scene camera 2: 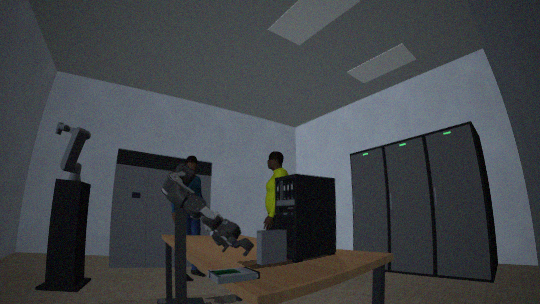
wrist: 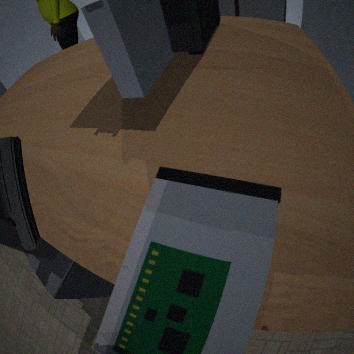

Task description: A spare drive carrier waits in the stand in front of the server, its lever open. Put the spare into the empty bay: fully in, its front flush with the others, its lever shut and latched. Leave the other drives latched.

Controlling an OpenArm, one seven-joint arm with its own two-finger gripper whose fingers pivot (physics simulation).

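Note:
The black server tower [scene camera 2: 315, 215] [wrist: 187, 25] stands on the table, with upright drive fronts [scene camera 2: 286, 190] high on its front; which bay is empty cannot be told. The upright grey stand [scene camera 2: 271, 247] [wrist: 145, 50] is in front of it. The spare carrier and its lever cannot be made out in the stand. A light grey tray with a green circuit board [scene camera 2: 232, 273] [wrist: 190, 300] lies flat at the near table edge, its black end towards the stand. My gripper [scene camera 2: 237, 247] is open and empty, above the table, to the left of the stand in the scene view. One dark finger shows at the left of the wrist view.
The wooden table [scene camera 2: 310, 272] [wrist: 250, 125] carries these things. A person in yellow [scene camera 2: 271, 195] [wrist: 55, 11] stands behind the table, beside the server. A person in blue [scene camera 2: 193, 187] stands behind my arm. Tall cabinets [scene camera 2: 410, 210] and another arm on a black pedestal [scene camera 2: 67, 230] are farther off.

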